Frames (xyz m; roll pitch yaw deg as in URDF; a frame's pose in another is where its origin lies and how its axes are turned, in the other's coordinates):
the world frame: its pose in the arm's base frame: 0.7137 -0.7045 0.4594 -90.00 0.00 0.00
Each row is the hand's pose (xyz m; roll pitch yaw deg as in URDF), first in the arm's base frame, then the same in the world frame.
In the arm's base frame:
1: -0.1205 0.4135 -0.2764 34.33 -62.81 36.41
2: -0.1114 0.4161 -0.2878 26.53 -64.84 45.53
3: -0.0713 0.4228 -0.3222 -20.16 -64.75 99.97
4: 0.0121 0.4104 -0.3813 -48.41 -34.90 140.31
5: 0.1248 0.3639 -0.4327 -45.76 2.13 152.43
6: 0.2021 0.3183 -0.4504 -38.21 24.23 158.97
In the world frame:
1: -0.8342 0.7358 1.1180 157.60 -15.74 -67.54
2: -0.8251 0.7472 1.1206 159.21 -17.66 -71.79
3: -0.7850 0.7816 1.1273 170.84 -24.84 -94.67
4: -0.7016 0.8407 1.1149 -163.81 -31.59 -137.81
5: -0.5889 0.8921 1.0684 -134.65 -27.55 177.60
6: -0.5116 0.9098 1.0228 -119.24 -19.10 154.26

